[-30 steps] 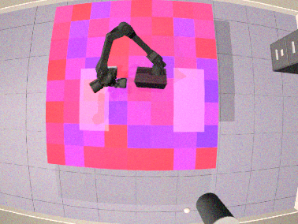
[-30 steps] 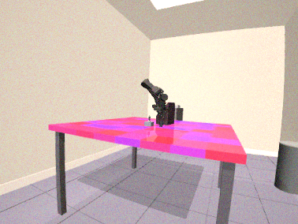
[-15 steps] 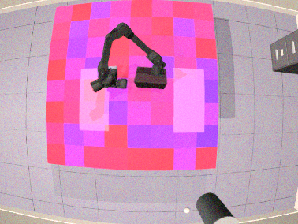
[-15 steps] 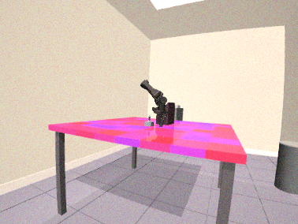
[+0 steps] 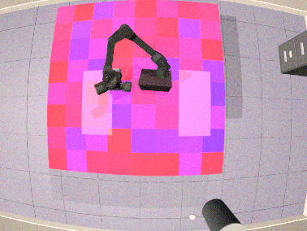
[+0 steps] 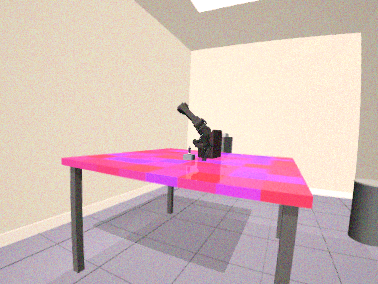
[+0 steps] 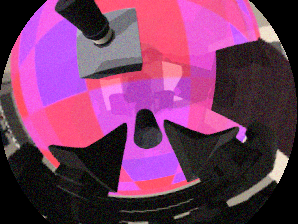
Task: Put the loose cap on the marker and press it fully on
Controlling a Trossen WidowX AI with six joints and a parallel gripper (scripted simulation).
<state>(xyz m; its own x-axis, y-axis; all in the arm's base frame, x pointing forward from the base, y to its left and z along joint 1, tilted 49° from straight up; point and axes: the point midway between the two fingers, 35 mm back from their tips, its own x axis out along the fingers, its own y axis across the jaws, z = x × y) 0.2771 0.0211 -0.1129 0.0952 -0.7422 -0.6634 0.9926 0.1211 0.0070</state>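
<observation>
Right now my gripper tip is 10 mm below the dark marker cap.
</observation>
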